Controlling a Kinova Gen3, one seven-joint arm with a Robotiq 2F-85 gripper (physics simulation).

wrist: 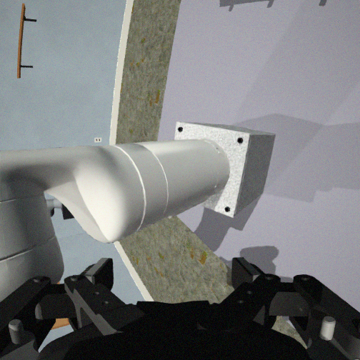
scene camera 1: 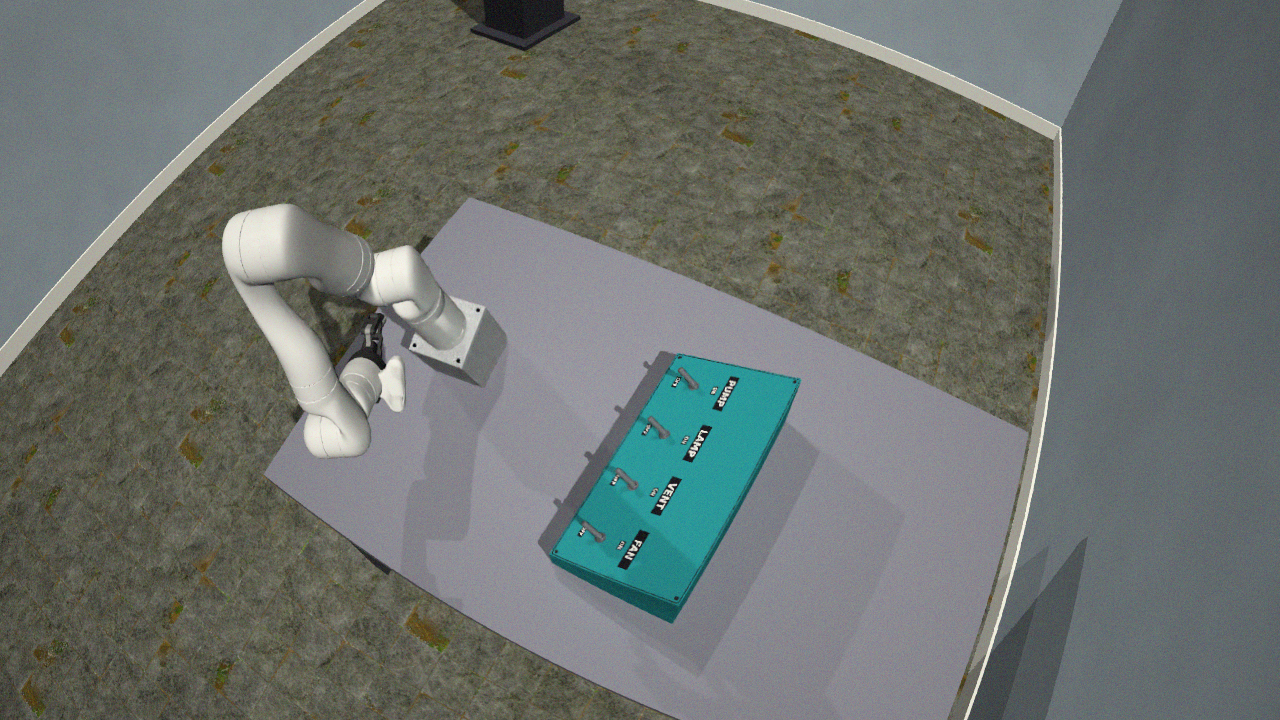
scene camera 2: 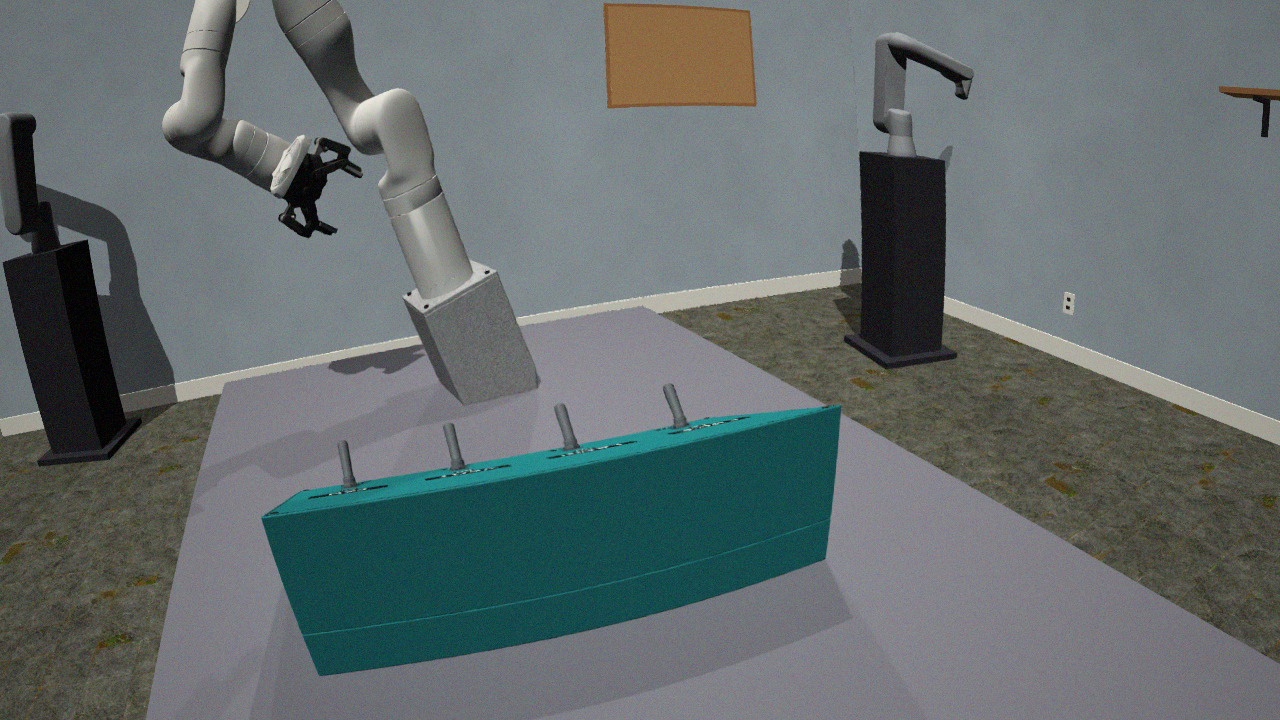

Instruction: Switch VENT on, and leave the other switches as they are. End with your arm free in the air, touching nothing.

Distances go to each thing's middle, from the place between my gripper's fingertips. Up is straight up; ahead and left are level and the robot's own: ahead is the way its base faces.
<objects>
I see the teal switch panel (scene camera 2: 471,558) 50 cm ahead of my hand, 25 cm below it and 22 cm to the left of it.
</objects>
